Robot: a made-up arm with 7 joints.
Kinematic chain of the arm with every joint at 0, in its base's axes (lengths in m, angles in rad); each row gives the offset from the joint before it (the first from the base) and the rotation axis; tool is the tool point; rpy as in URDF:
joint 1: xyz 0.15 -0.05 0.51 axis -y
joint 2: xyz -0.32 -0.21 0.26 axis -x
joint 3: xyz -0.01 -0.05 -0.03 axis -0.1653 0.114 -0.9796
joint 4: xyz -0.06 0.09 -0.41 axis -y
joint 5: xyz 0.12 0 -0.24 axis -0.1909 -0.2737 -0.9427
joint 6: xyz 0.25 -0.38 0 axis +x
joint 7: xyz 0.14 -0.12 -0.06 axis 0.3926 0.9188 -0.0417
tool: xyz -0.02 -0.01 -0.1 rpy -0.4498 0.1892 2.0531
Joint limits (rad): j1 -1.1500..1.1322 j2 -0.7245..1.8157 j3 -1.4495..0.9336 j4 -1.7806..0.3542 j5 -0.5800..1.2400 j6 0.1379..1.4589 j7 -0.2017..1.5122
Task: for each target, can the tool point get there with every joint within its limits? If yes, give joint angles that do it. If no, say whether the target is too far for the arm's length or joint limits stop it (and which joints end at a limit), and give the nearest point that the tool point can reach.
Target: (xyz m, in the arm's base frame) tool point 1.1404 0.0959 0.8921
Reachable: no: joint limits stop it (at a limit: joint 1, joint 5, joint 6, joint 7) | nearest point 0.7985 0.0260 0.6228 | short by 0.441 m
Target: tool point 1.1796 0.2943 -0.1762
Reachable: no: joint limits stop it (at a limit: joint 1, joint 5, joint 6, joint 7) | nearest point 0.9130 0.1932 -0.1073 | short by 0.293 m
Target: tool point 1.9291 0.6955 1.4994
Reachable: no: too far | nearest point 0.7459 0.2385 0.6106 | short by 1.549 m
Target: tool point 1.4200 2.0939 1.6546
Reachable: no: too far | nearest point 0.4682 0.7032 0.8237 | short by 1.879 m
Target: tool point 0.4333 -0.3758 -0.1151
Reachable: yes | joints 0.4381 -0.0873 -0.6259 -0.4320 0.3685 0.7991 0.2916
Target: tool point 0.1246 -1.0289 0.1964
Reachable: yes | joints -0.1701 1.0301 -1.1256 -0.4913 0.3154 0.9893 -0.0281
